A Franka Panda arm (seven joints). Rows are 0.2 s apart.
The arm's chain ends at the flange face. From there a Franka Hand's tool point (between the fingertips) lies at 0.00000 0.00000 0.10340 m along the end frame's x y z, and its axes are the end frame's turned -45 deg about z.
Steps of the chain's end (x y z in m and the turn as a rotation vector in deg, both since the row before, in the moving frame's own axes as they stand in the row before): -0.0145, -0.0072, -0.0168, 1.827, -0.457, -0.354; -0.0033, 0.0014, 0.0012, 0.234, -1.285, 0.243; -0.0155, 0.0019, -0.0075, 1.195, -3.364, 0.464; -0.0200, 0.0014, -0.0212, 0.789, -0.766, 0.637; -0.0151, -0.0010, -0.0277, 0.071, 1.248, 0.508; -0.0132, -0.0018, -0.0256, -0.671, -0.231, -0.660
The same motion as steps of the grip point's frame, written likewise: -0.0034, -0.0183, -0.0169, 1.615, 0.969, -0.354; -0.0047, -0.0033, 0.0012, 1.074, -0.743, 0.243; -0.0150, -0.0154, -0.0077, 3.224, -1.534, 0.464; -0.0151, -0.0151, -0.0212, 1.100, 0.016, 0.637; -0.0083, -0.0099, -0.0277, -0.832, 0.933, 0.508; -0.0092, -0.0100, -0.0256, -0.311, -0.638, -0.660
